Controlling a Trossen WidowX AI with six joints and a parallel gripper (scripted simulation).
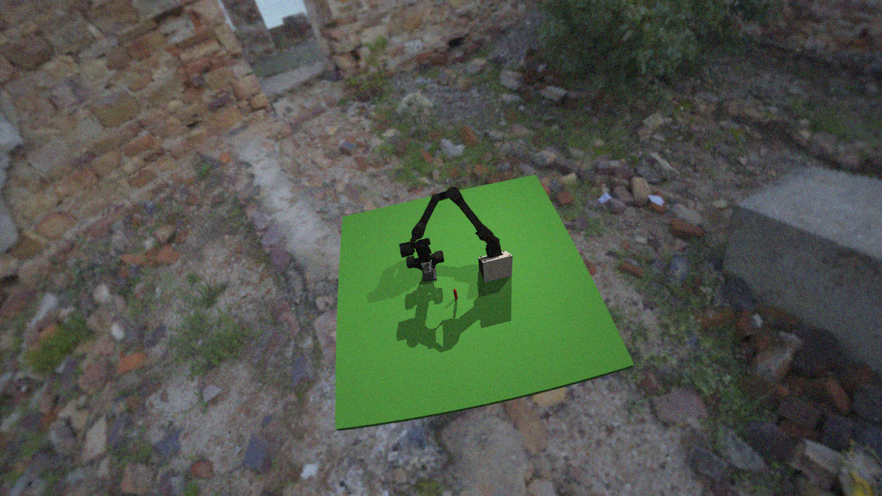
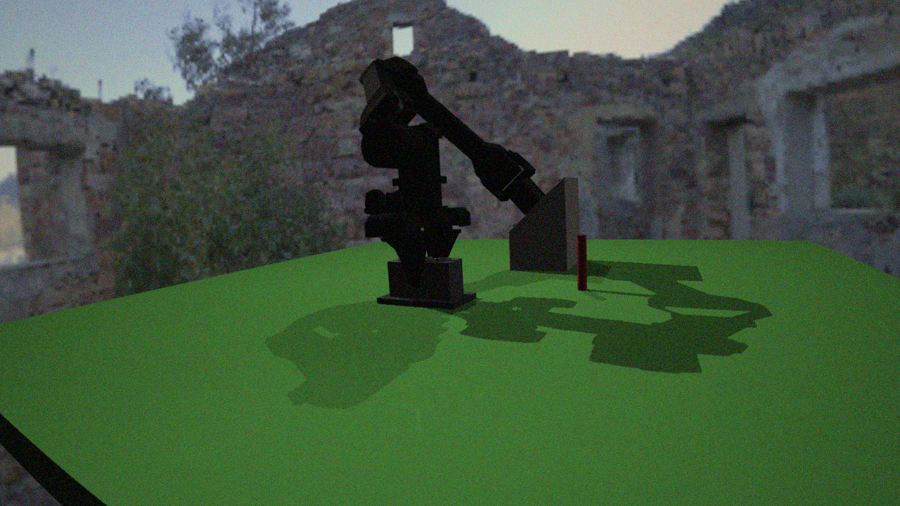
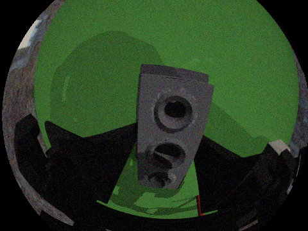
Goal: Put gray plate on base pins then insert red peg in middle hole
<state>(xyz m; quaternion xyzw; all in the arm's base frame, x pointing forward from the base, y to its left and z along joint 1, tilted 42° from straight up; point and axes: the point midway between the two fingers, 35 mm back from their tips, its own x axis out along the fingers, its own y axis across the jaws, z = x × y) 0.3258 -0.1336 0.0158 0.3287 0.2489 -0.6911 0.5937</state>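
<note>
The dark base is 2 cm below my gripper tip. The rest, counted from my gripper tip: gray plate 2 cm above; then red peg 9 cm behind, 21 cm to the left, 2 cm above.
</note>
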